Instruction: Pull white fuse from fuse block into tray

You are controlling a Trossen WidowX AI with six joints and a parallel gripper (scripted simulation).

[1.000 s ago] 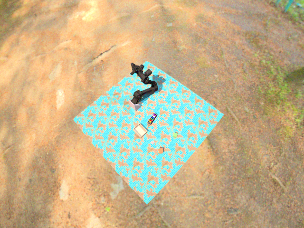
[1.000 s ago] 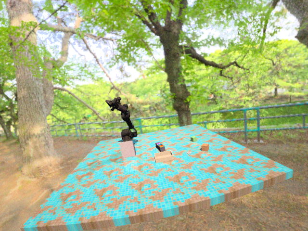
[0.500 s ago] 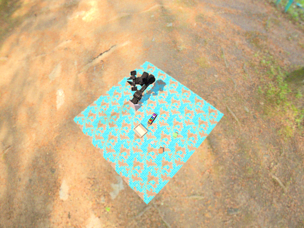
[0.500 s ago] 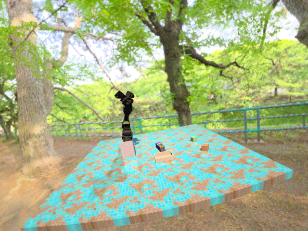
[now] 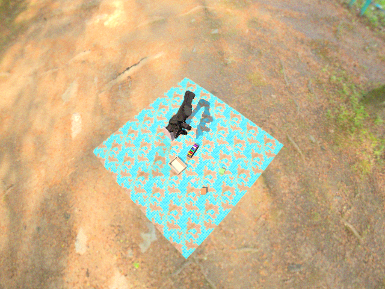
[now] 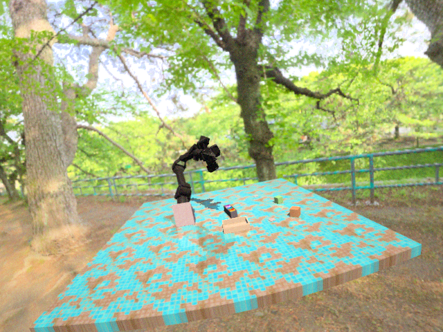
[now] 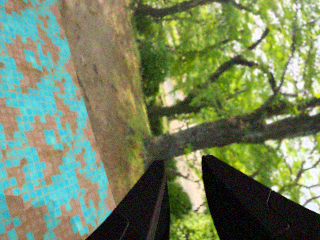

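My gripper tip is now 3 cm short of the blue fuse, 14 cm to the right of it and 34 cm above it. Round my gripper tip: green fuse: 4 cm ahead, 12 cm to the left, 34 cm below; then red fuse: 4 cm ahead, 10 cm to the left, 34 cm below; then yellow fuse: 5 cm ahead, 8 cm to the left, 34 cm below.
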